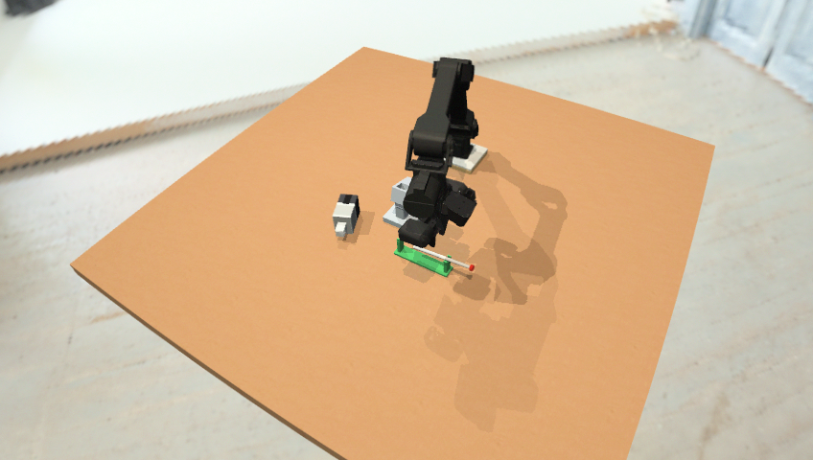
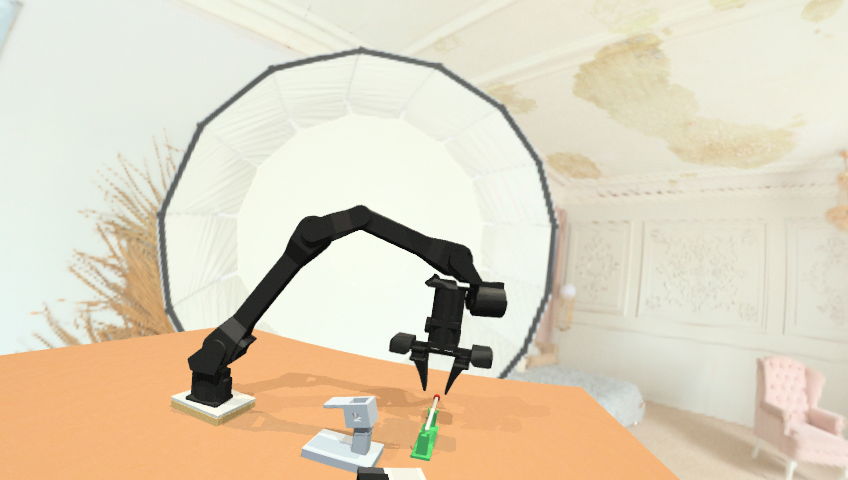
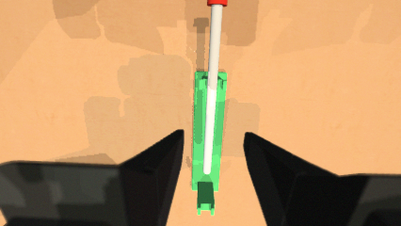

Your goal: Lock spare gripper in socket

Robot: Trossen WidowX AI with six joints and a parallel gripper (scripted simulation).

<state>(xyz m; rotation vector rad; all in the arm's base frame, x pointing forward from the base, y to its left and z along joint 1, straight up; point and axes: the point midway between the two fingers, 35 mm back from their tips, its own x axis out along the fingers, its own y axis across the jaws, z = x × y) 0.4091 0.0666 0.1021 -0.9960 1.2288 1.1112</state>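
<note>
The green pin rest is 1 cm behind my gripper tip, 3 cm to the right of it and 6 cm below it. Also, from my gripper tip: spare gripper 5 cm behind, 25 cm to the right, 6 cm below; grey mount 13 cm behind, 12 cm to the right, 4 cm below.
</note>
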